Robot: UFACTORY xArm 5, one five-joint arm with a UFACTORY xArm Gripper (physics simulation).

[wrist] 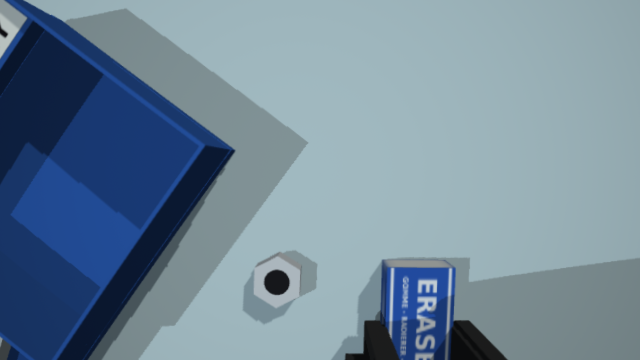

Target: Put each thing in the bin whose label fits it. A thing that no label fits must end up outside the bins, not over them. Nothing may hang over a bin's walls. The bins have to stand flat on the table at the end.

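Frame: origin at the arm's base, x right, y down, z ahead, level; metres.
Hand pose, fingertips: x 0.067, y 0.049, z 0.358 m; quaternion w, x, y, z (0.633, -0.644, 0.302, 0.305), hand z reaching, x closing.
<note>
Things, the pixels of their top centre, and the offset from my fingertips. "spot": a spot on its surface instead.
- blue-sleeved eraser, surface spot: [425, 310] spot: dx +0.017, dy -0.006, dz +0.012 m
- grey hex nut, middle of its top: [276, 282] dx -0.009, dy -0.002, dz +0.056 m
- blue bin, surface spot: [150, 110] spot: dx +0.009, dy +0.000, dz +0.129 m
- white label, surface spot: [11, 27] spot: dx +0.005, dy -0.028, dz +0.168 m
A blue-sleeved eraser [425, 310] lies at the bottom right of the wrist view, its lettering facing up and its far end pointing up the view. My gripper [419, 327] is shut on the eraser, with one black finger against each long side. The near end of the eraser is cut off by the bottom edge. A grey hex nut [262, 286] with a dark hole lies flat on the table, to the left of the eraser and apart from it. A blue bin [150, 110] stands at the left; the part of its inside that shows holds no object.
Part of a white label [11, 27] with a black mark shows at the top left corner, beside the bin's wall. The bin's right corner points toward the middle of the view, above and left of the nut. Shadows lie beside the bin and right of the eraser.
</note>
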